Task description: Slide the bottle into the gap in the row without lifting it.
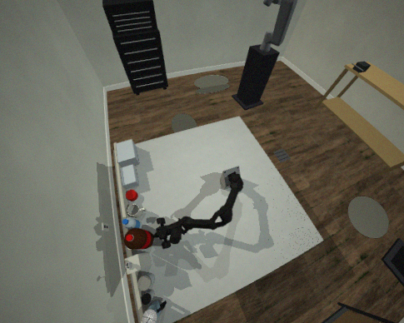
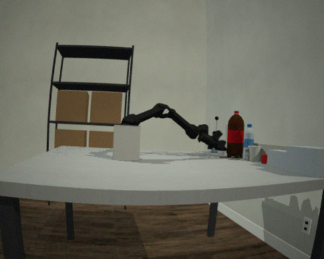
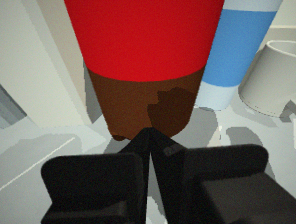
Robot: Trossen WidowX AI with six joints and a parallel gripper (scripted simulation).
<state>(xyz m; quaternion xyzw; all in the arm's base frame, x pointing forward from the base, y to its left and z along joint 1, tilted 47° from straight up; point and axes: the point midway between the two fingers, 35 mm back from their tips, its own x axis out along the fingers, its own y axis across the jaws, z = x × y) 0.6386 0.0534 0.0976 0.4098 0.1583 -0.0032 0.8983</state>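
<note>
My hand is 90 mm below the brown cola bottle, 90 mm short of it and 20 mm to the left of it. From my hand the other things lie so: french press 360 mm to the left, 140 mm ahead, 80 mm above; then water bottle 130 mm to the right, 110 mm ahead, 40 mm above.
</note>
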